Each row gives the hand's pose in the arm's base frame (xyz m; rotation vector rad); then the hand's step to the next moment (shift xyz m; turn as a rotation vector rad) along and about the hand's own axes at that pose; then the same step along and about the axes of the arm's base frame.
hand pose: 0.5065 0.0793 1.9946 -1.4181 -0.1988 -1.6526
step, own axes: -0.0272 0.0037 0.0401 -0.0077 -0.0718 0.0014
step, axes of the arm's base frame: 0.0283 0.0377 -0.0116 -0.0507 0.0455 0.0242
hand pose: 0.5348 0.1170 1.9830 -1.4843 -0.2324 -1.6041
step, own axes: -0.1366 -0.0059 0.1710 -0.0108 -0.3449 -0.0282
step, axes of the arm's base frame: 0.0962 0.1831 -0.0718 -0.2641 0.1825 0.1297
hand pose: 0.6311 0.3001 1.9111 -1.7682 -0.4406 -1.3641
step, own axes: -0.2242 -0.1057 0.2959 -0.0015 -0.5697 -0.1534
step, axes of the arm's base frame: 0.0314 0.3403 -0.1795 -0.4967 0.2145 0.2353
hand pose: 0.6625 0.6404 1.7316 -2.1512 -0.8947 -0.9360
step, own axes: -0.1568 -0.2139 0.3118 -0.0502 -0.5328 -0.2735
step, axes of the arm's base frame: -0.1320 0.3040 -0.2402 -0.5377 0.0875 0.2539
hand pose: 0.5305 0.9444 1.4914 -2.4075 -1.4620 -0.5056
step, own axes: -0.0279 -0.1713 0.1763 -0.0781 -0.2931 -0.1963
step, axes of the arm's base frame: -0.1382 0.1270 -0.1612 -0.3242 -0.0107 0.1591
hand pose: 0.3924 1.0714 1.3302 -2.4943 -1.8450 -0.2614
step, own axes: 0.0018 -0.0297 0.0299 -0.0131 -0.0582 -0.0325
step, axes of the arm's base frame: -0.0242 0.0142 -0.0315 -0.0629 0.0009 0.0256
